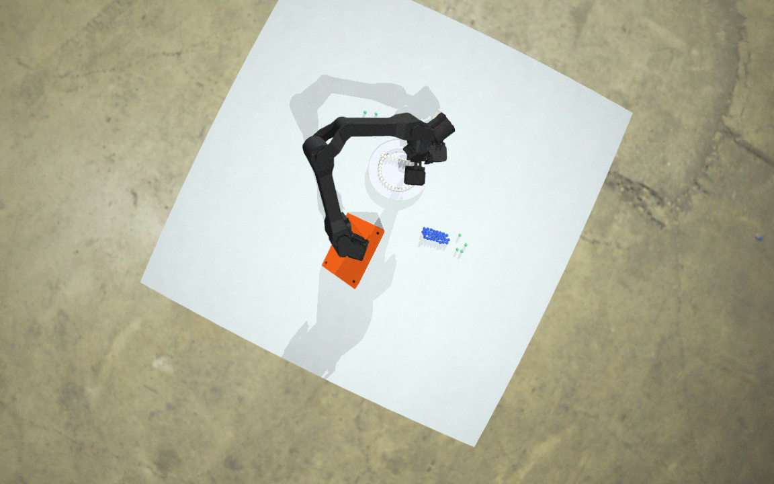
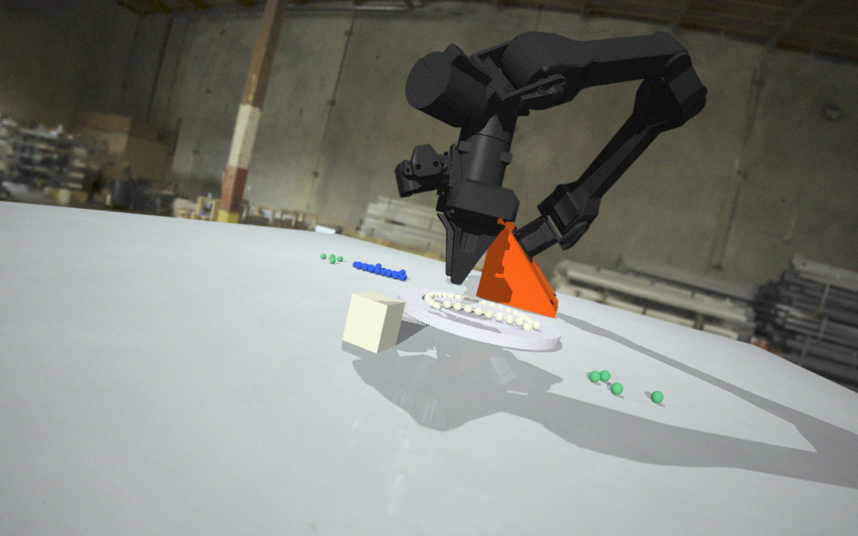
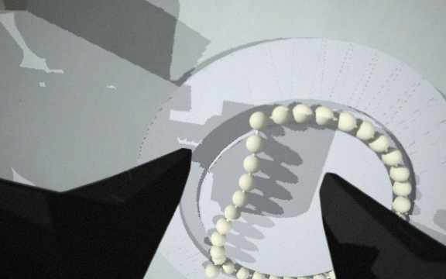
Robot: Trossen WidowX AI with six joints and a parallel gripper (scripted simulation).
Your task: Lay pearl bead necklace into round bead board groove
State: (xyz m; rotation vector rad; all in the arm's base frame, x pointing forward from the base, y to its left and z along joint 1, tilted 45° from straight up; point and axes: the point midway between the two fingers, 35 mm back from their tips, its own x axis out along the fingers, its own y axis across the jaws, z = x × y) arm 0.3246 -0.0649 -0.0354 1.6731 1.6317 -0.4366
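Right now the round bead board is 4 cm behind my gripper tip, 4 cm to the left of it and 4 cm below it. Also, from my gripper tip: cream cube: 16 cm ahead, 3 cm to the right, 3 cm below.
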